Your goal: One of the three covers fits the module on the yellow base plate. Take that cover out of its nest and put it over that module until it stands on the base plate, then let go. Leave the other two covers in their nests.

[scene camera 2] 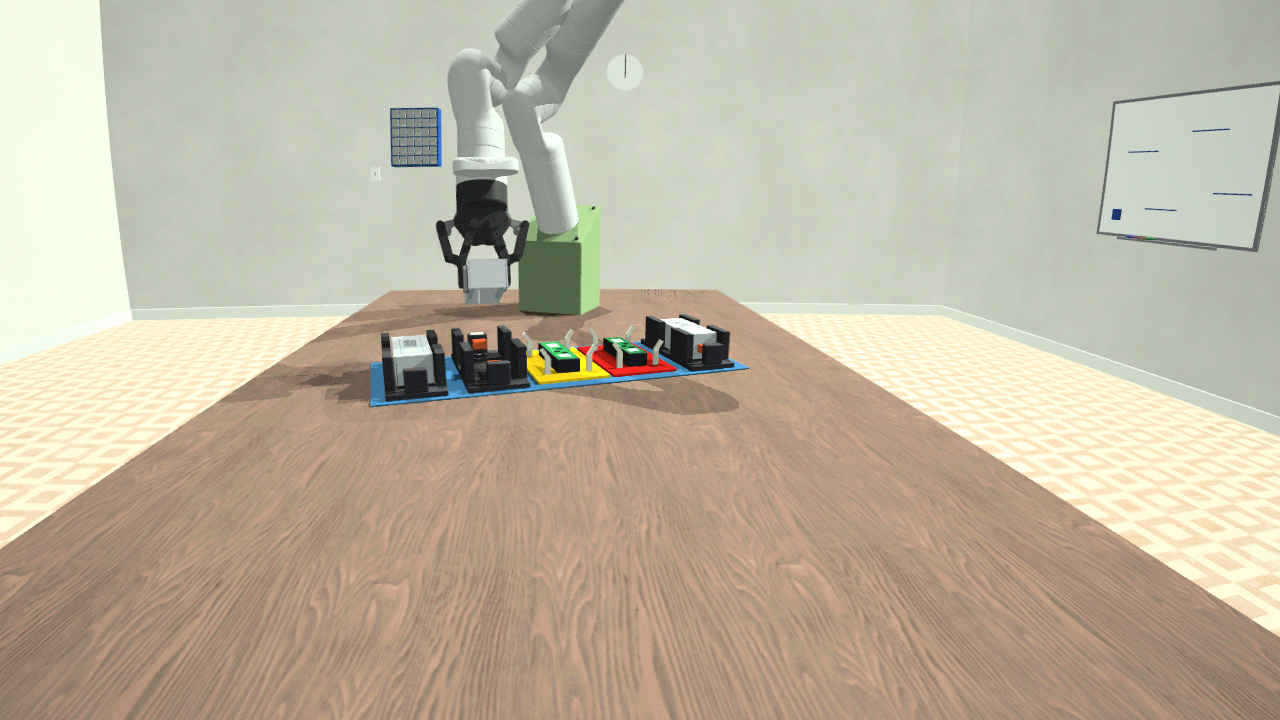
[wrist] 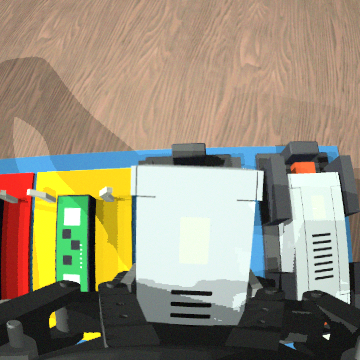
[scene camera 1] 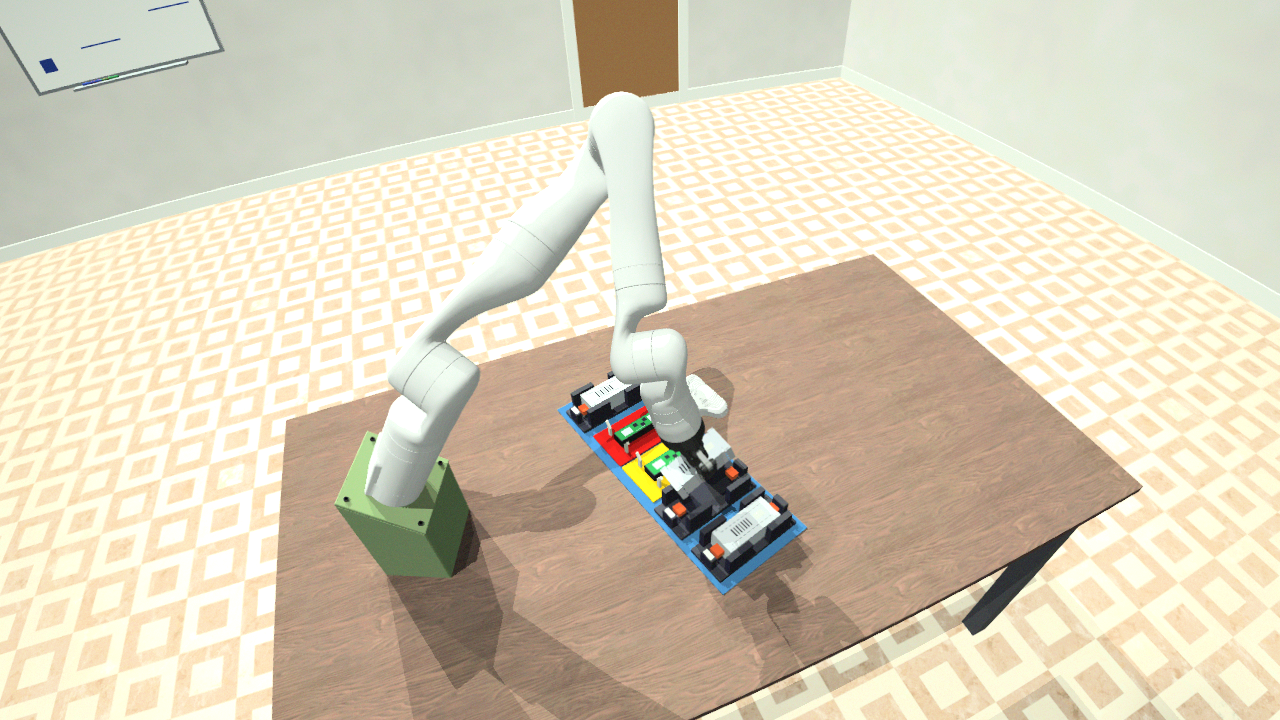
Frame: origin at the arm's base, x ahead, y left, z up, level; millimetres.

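Where they show: gripper, between the fingertips: [scene camera 2: 484, 291] [wrist: 190, 282] [scene camera 1: 698, 467]; arm's base, origin of its link: [scene camera 2: 558, 222] [scene camera 1: 395, 482].
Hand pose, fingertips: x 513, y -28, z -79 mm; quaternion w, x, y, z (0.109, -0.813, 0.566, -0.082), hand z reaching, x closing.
Things, the pixels of their top centre, and the offset from my fingertips. "pt": a spot on its surface instead.
- wide light-grey cover, centre of its top: [wrist: 192, 294] [scene camera 2: 484, 255] [scene camera 1: 698, 449] dz +53, dx -1, dy +0 mm
- middle black nest, a spot on its surface: [wrist: 189, 151] [scene camera 2: 497, 361] pt dz -77, dx +98, dy +41 mm
- yellow base plate, centre of its top: [wrist: 31, 252] [scene camera 2: 591, 360] [scene camera 1: 654, 446] dz -110, dx -49, dy +151 mm
- green-topped module, a spot on its surface: [wrist: 85, 230] [scene camera 2: 552, 354] pt dz -90, dx -1, dy +99 mm
- second cover, centre of its top: [wrist: 321, 241] [scene camera 2: 410, 345] [scene camera 1: 746, 523] dz -66, dx +65, dy -92 mm
My gripper [scene camera 1: 704, 462] [scene camera 2: 486, 279] [wrist: 190, 282] is shut on a wide light-grey cover [scene camera 1: 682, 476] [scene camera 2: 487, 270] [wrist: 160, 215] with dark slots. It holds the cover upright, clear above the middle black nest [scene camera 2: 498, 372] [wrist: 189, 151], beside the yellow base plate [scene camera 1: 640, 480] [scene camera 2: 572, 377] [wrist: 45, 250]. A green-topped module [scene camera 1: 658, 463] [scene camera 2: 559, 353] [wrist: 85, 230] stands on the yellow plate. The second cover [scene camera 1: 744, 526] [scene camera 2: 413, 360] [wrist: 302, 250] sits in the nest at one end, the third [scene camera 1: 604, 394] [scene camera 2: 687, 334] in the nest at the other. Arm and cover partly hide the middle nest in scene camera 1.
Upright pale clips [scene camera 2: 590, 355] [wrist: 106, 193] stand around the module on the yellow plate. A red base plate [scene camera 1: 615, 449] [scene camera 2: 646, 366] [wrist: 22, 200] with another green-topped module [scene camera 1: 632, 431] [scene camera 2: 623, 351] adjoins it. Tall nest walls flank both seated covers. A green pedestal [scene camera 1: 402, 537] [scene camera 2: 550, 273] carries the arm.
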